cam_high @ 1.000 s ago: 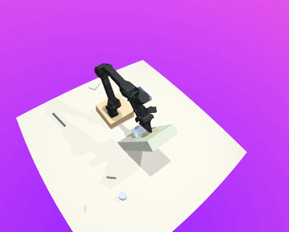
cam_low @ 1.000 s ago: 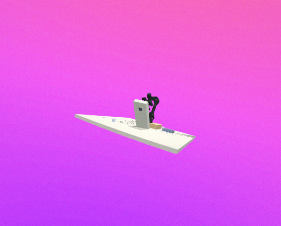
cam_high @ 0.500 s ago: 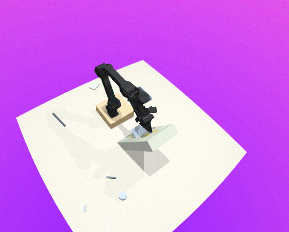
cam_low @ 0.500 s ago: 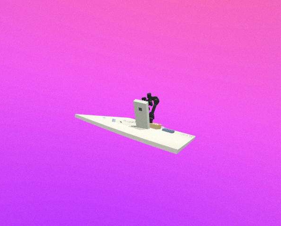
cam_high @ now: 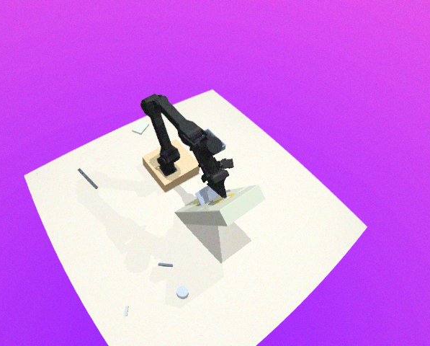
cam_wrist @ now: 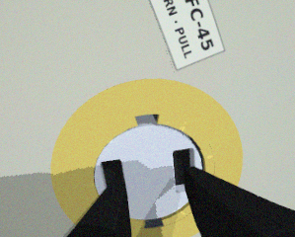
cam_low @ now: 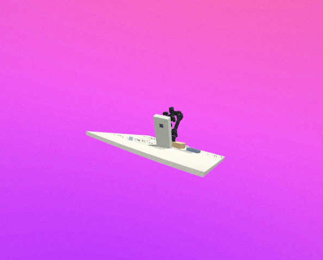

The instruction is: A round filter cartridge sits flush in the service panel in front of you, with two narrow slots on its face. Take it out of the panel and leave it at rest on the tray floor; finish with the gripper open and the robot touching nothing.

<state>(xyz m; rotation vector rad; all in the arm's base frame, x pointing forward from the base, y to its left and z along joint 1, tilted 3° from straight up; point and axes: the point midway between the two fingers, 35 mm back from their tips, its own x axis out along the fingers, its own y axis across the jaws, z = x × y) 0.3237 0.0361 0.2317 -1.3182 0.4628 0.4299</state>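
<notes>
Now: gripper tip 20 mm short of the round filter cartridge and 10 mm above it. Also, from my gripper tip: blue tray: 440 mm behind, 250 mm to the left, 260 mm below; then short bar: 30 mm ahead, 270 mm to the right, 260 mm below; then grey service panel: 30 mm behind, 90 mm below.
</notes>
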